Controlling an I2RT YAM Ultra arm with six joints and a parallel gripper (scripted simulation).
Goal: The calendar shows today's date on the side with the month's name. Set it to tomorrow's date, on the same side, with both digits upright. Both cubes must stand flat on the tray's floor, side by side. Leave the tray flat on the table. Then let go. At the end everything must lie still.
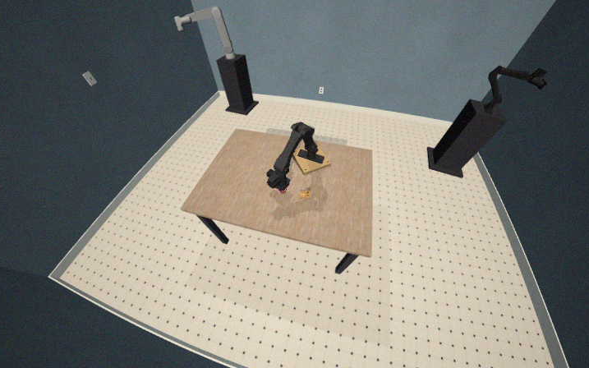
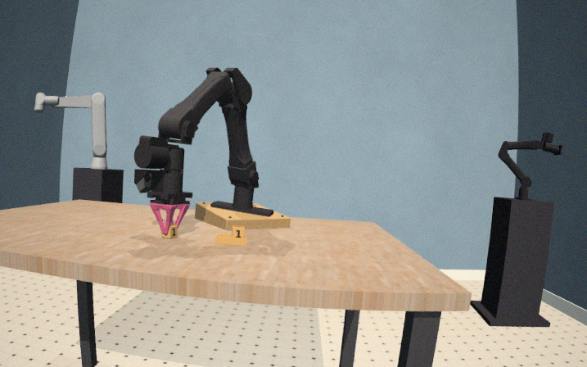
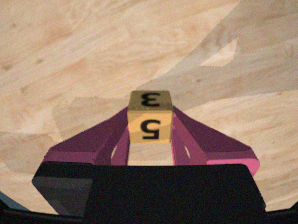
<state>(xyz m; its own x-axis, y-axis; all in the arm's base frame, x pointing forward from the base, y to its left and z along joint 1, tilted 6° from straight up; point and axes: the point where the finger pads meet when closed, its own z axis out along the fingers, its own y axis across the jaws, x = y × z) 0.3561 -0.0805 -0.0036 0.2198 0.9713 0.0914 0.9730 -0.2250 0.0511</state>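
Now: hand right at the digit cube. Round my hand: tan tray 3 cm behind, 15 cm to the left, 1 cm below.
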